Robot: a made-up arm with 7 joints.
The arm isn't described. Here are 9 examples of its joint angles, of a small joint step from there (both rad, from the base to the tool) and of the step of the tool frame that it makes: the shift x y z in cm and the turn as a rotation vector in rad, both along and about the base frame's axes.
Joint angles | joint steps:
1: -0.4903 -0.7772 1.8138 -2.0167 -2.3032 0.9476 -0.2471 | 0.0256 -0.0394 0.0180 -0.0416 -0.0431 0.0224 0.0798
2: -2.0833 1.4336 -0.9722 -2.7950 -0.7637 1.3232 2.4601 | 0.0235 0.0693 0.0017 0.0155 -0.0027 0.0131 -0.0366
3: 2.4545 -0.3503 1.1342 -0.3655 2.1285 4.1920 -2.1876 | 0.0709 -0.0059 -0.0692 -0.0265 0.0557 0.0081 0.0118
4: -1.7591 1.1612 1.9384 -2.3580 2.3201 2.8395 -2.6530 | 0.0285 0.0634 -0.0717 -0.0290 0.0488 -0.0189 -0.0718
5: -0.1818 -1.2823 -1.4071 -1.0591 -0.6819 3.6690 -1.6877 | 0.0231 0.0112 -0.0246 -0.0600 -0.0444 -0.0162 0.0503
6: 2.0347 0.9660 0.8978 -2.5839 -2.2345 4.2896 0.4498 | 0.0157 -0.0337 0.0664 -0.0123 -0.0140 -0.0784 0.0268
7: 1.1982 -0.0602 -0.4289 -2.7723 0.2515 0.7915 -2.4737 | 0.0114 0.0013 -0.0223 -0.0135 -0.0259 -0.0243 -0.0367
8: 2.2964 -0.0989 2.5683 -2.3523 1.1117 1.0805 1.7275 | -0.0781 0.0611 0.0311 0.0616 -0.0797 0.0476 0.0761
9: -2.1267 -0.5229 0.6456 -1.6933 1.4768 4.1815 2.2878 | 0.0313 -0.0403 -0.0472 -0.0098 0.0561 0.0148 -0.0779
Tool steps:
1: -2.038 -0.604 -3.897 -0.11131 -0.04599 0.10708
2: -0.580 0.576 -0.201 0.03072 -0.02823 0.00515
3: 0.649 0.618 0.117 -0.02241 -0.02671 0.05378
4: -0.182 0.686 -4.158 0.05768 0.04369 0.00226
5: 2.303 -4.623 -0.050 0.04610 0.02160 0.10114
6: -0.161 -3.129 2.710 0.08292 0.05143 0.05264
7: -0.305 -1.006 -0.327 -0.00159 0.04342 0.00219
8: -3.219 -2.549 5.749 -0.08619 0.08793 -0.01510
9: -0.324 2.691 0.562 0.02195 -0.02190 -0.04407
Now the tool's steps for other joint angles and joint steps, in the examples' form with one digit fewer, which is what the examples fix.
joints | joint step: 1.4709 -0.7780 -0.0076 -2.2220 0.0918 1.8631 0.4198 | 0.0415 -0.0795 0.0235 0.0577 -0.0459 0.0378 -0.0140
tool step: -3.48 -6.34 5.88 0.1700 -0.0819 0.0585
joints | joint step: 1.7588 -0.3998 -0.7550 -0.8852 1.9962 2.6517 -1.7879 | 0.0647 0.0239 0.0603 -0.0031 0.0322 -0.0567 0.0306
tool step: -3.27 6.82 1.28 -0.0006 -0.0535 0.1970
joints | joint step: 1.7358 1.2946 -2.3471 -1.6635 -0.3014 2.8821 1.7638 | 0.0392 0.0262 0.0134 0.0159 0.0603 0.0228 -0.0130
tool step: -2.73 4.10 -1.46 -0.0174 -0.0010 0.1021
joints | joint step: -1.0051 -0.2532 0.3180 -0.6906 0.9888 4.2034 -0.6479 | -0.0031 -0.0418 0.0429 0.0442 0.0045 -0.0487 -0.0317
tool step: -2.75 4.72 0.58 -0.0602 0.0093 0.0373
